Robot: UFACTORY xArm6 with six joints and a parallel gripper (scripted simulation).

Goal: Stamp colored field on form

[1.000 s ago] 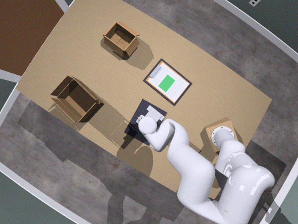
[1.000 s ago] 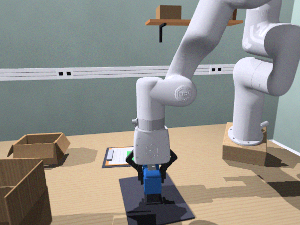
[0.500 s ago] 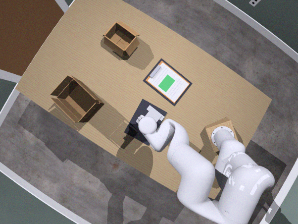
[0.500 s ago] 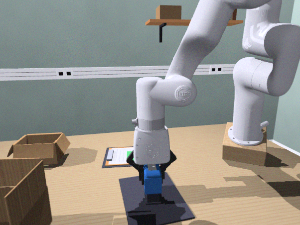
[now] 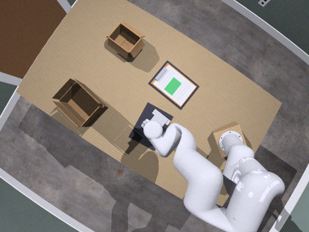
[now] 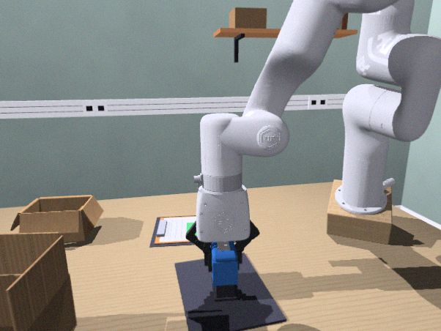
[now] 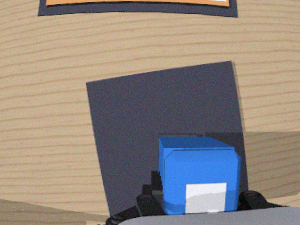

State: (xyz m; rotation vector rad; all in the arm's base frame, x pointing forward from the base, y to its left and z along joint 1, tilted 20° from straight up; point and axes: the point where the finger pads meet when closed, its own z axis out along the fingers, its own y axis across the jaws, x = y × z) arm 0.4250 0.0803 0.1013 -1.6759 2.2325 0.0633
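Now: the clipboard with form 1 cm behind my hand, 28 cm to the right of it and 6 cm below it. Round my hand: dark mat 7 cm below; black stamp base 5 cm below; blue stamp 2 cm below.
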